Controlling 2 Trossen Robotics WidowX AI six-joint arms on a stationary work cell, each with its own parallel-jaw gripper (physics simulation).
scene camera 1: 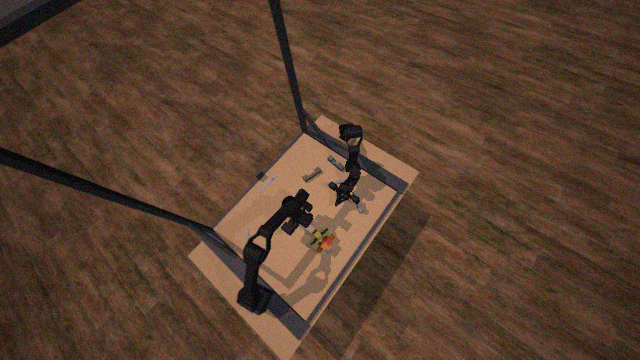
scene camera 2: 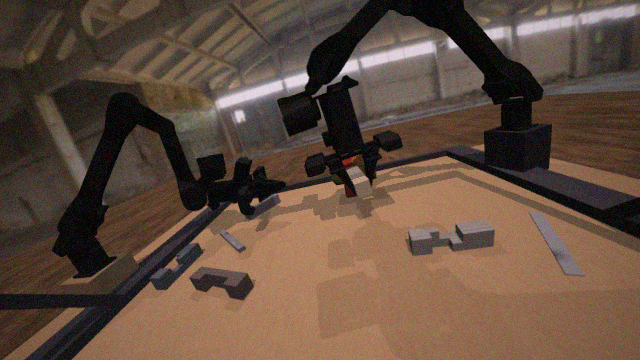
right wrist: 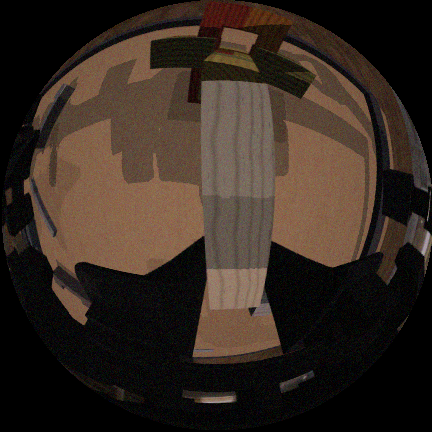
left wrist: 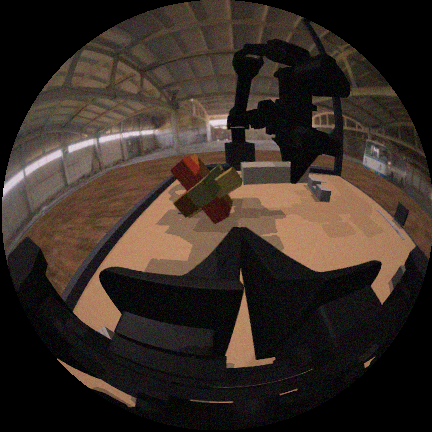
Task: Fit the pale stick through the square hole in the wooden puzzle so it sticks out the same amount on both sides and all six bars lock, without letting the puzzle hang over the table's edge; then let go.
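Seen in the pictures: left gripper, fingertip midpoint: (scene camera 1: 335,205) (scene camera 2: 285,184) (left wrist: 238,233); right gripper, fingertip midpoint: (scene camera 2: 362,190) (right wrist: 231,242) (left wrist: 289,179); left arm's base, link origin: (scene camera 2: 96,267); right arm's base, link origin: (scene camera 1: 254,299) (scene camera 2: 516,127) (right wrist: 411,198) (left wrist: 238,142).
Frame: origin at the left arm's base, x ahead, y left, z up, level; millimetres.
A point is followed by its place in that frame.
The wooden puzzle of red, orange and green-yellow bars (scene camera 1: 322,241) (scene camera 2: 352,162) (left wrist: 206,192) (right wrist: 175,52) stands tilted on the table. My right gripper (left wrist: 289,179) @[x 596, y 133, z 3 mm] (right wrist: 231,242) @[x 596, y 133, z 3 mm] is shut on the pale stick (scene camera 1: 310,228) @[x 587, y 205, z 32 mm] (scene camera 2: 361,184) @[x 595, y 102, z 29 mm] (left wrist: 266,172) @[x 575, y 182, z 21 mm] (right wrist: 237,150) @[x 588, y 186, z 33 mm] near its rear end. The stick points at the puzzle; its far end overlaps or nearly meets the yellow-green bar below the square hole in the right wrist view. Whether they touch I cannot tell. My left gripper (scene camera 1: 340,201) @[x 410, y 232, z 26 mm] (scene camera 2: 283,185) @[x 410, y 232, z 26 mm] (left wrist: 238,233) @[x 410, y 232, z 26 mm] is shut and empty, across the table from the right gripper.
A grey notched bar (scene camera 2: 450,239) @[x 710, y -6, z -51 mm], a brown one (scene camera 1: 312,174) @[x 323, y -12, z -35 mm] (scene camera 2: 222,282) @[x 325, y -22, z -50 mm] and a blue-grey one (scene camera 1: 335,162) @[x 175, y 50, z -33 mm] (scene camera 2: 177,265) @[x 174, y 41, z -49 mm] lie on the table. Flat strips (scene camera 2: 232,241) @[x 271, y 124, z -55 mm] (scene camera 2: 556,245) @[x 842, y -55, z -64 mm] lie apart. A grey bar (scene camera 2: 264,206) @[x 301, y 296, z -49 mm] lies below the left gripper. A dark rail (left wrist: 120,230) @[x 518, y 451, z -55 mm] borders the table near the puzzle.
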